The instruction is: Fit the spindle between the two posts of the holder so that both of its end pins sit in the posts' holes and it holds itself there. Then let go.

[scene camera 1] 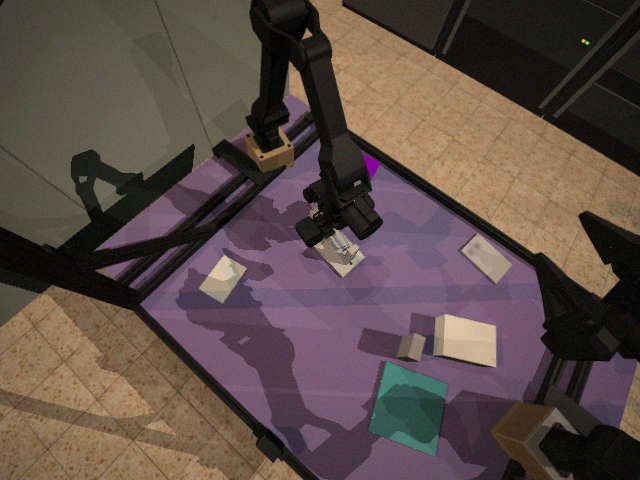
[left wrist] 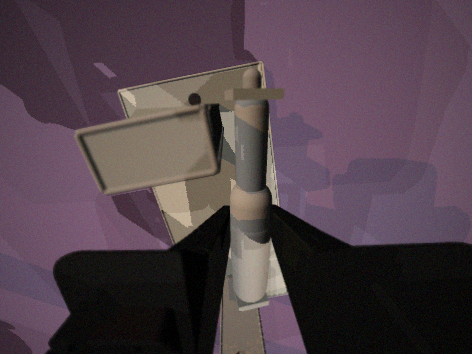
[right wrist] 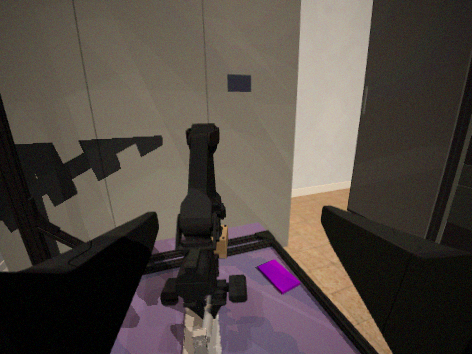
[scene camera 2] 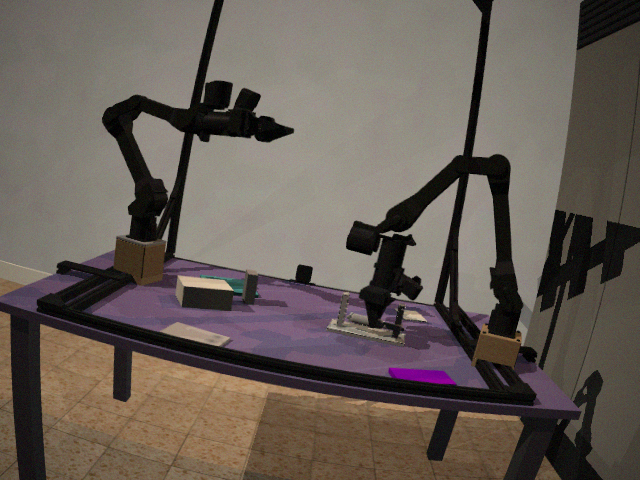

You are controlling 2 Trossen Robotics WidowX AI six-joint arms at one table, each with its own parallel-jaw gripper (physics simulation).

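Where they show: left gripper, fingertip midpoint: (scene camera 1: pixel 333 231) (left wrist: pixel 249 212) (right wrist: pixel 209 317) (scene camera 2: pixel 372 326); right gripper, fingertip midpoint: (scene camera 1: pixel 560 232) (right wrist: pixel 240 216) (scene camera 2: pixel 286 128); left arm's base at its link origin: (scene camera 1: pixel 268 140) (scene camera 2: pixel 501 332); right arm's base at its link origin: (scene camera 1: pixel 561 449) (scene camera 2: pixel 141 238).
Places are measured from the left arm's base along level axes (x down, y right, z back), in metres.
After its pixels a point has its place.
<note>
The pale holder (scene camera 1: pixel 331 261) {x 0.070, y 0.015, z -0.358 m} (scene camera 2: pixel 361 334) {x 0.070, y -0.047, z -0.315 m} stands on the table with its two posts upright; one post (scene camera 2: pixel 343 308) (left wrist: pixel 147 150) is at the left in scene camera 2, the other post (scene camera 2: pixel 400 317) (left wrist: pixel 242 327) at the right. My left gripper (scene camera 2: pixel 376 324) {x 0.051, y -0.027, z -0.297 m} (left wrist: pixel 249 212) {x 0.051, y -0.027, z -0.297 m} is shut on the pale spindle (scene camera 1: pixel 338 240) {x 0.034, y -0.020, z -0.329 m} (scene camera 2: pixel 357 318) {x 0.038, y -0.038, z -0.334 m} (left wrist: pixel 251 150) {x 0.033, y -0.024, z -0.256 m} and holds it low over the base, well below the post tops. In the left wrist view the spindle's far end passes to the right of the far post. Its near pin is hidden. My right gripper (scene camera 1: pixel 560 235) {x -0.352, y -0.110, z -0.555 m} (scene camera 2: pixel 292 130) {x -0.352, y -0.110, z -0.555 m} (right wrist: pixel 240 216) {x -0.352, y -0.110, z -0.555 m} is open and empty, high above the table.
A cream box (scene camera 1: pixel 465 339) {x 0.028, y -0.137, z -0.673 m} (scene camera 2: pixel 204 292) {x 0.039, y -0.184, z -0.654 m} and a small grey block (scene camera 1: pixel 411 347) {x 0.002, y -0.012, z -0.617 m} (scene camera 2: pixel 250 287) {x 0.035, y -0.045, z -0.610 m} stand near a teal sheet (scene camera 1: pixel 392 372) {x 0.069, y 0.035, z -0.647 m}. Flat pale plates (scene camera 1: pixel 485 258) {x 0.072, y -0.351, z -0.557 m} (scene camera 1: pixel 222 279) {x 0.075, y 0.268, z -0.265 m} lie either side of the holder. A magenta pad (scene camera 2: pixel 421 376) {x 0.068, y -0.220, z -0.137 m} (right wrist: pixel 278 276) {x 0.068, y -0.217, z -0.145 m} lies by the table edge.
</note>
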